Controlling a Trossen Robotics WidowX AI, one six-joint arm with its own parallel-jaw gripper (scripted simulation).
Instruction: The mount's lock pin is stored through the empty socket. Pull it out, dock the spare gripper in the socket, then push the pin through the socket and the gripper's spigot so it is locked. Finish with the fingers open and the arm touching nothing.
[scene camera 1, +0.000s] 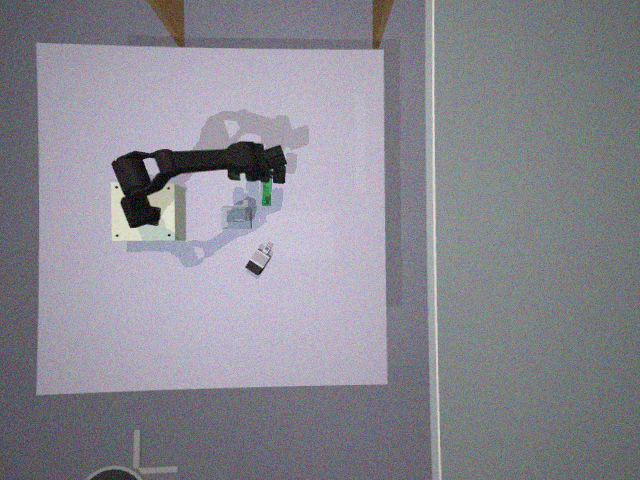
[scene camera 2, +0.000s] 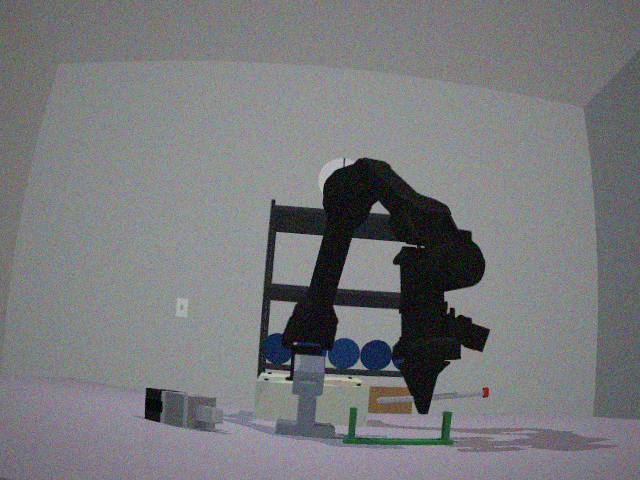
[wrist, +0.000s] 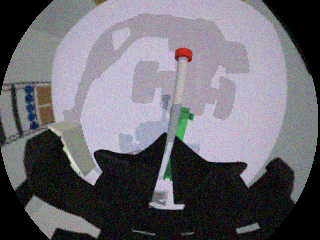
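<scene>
I can see a socket (scene camera 2: 309, 371) and a green cradle (scene camera 2: 446, 424), and a spare gripper (scene camera 2: 190, 411) as well. A lock pin (wrist: 183, 55) is here too, and it is held by my gripper (scene camera 2: 422, 413), which also appears in the wrist view (wrist: 168, 135).
</scene>
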